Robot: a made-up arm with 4 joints.
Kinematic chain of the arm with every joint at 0, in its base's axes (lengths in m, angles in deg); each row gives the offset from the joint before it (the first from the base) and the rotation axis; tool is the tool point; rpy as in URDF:
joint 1: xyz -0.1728 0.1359 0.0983 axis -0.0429 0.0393 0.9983
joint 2: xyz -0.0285 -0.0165 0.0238 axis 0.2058 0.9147 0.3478
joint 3: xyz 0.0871 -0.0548 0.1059 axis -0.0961 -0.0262 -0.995
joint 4: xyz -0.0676 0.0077 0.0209 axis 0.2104 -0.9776 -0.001
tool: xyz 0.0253 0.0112 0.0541 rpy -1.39 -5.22 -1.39
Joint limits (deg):
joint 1: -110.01..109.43
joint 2: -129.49..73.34
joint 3: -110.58..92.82
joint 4: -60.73..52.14
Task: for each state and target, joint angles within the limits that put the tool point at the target. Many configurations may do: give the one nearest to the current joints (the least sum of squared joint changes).
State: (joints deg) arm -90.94 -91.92 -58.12 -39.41
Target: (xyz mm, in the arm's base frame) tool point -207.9 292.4 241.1
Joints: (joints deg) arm -88.56 -69.67 -58.82 -37.30
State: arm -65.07 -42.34 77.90 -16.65
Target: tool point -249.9 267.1 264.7
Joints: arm -53.76 -77.66 65.37 -21.04
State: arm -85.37 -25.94 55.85 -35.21
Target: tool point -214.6 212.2 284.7
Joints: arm -83.36 -54.77 45.53 -48.46
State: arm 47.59 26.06 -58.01 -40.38
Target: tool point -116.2 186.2 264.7
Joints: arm 90.58 -0.08 -31.02 -46.32
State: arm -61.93 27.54 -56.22 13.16
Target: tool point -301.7 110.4 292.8
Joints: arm -92.63 4.95 -48.50 15.82
